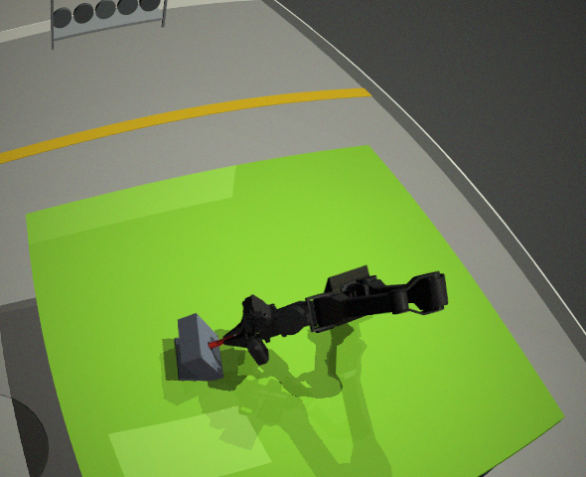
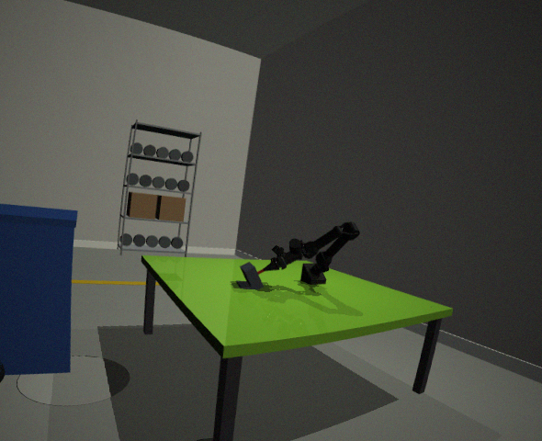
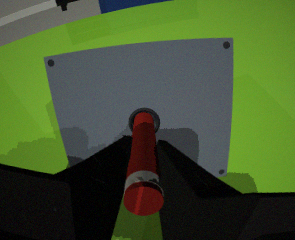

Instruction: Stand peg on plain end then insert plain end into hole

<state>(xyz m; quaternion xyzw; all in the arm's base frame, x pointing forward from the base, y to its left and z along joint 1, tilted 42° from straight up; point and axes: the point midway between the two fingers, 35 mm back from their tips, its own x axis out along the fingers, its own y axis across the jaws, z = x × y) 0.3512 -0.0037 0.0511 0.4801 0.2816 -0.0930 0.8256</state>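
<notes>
Now: the sloped panel 50 mm ahead of my gripper tip, 40 mm below it and 20 mm to the right of it. From my gripper tip the other things lie so: peg: 10 mm behind, 10 mm above.
</notes>
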